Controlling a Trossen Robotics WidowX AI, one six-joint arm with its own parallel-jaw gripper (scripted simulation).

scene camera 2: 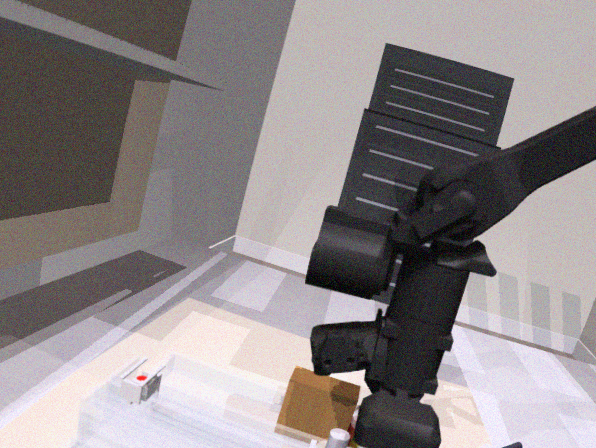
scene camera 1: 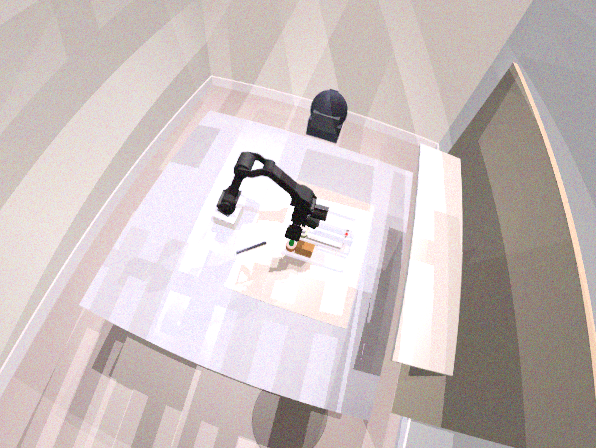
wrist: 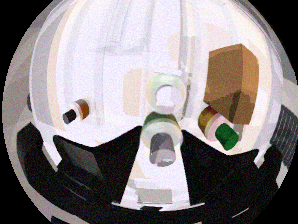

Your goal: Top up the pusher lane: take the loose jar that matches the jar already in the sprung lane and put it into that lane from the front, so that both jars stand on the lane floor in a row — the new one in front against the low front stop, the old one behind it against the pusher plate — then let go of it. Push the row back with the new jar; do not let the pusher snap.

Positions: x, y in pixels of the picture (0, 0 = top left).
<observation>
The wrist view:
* my gripper: 161, 131
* pale jar: 161, 136
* brown box: 231, 88
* pale jar: 166, 94
</observation>
